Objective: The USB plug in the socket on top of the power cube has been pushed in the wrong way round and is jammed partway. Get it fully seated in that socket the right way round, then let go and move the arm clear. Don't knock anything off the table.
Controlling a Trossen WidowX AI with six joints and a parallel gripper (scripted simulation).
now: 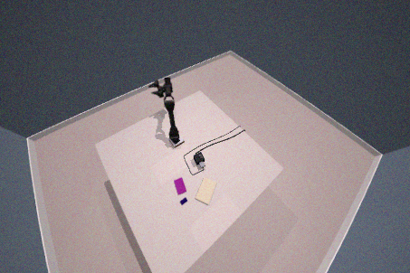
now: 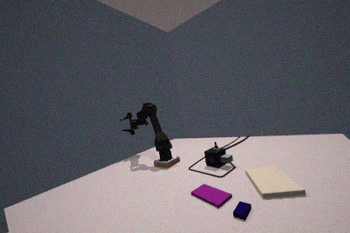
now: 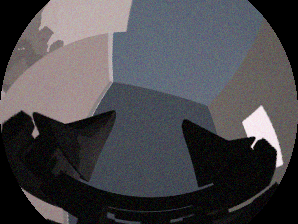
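The USB plug lies 79 cm ahead of my gripper tip, 17 cm below it and 8 cm to the right of it. The rest, counted from my gripper tip: magenta flat block: 84 cm ahead, 37 cm to the right, 26 cm below; dark blue block: 95 cm ahead, 43 cm to the right, 26 cm below; tan flat slab: 102 cm ahead, 26 cm below, 24 cm to the right.
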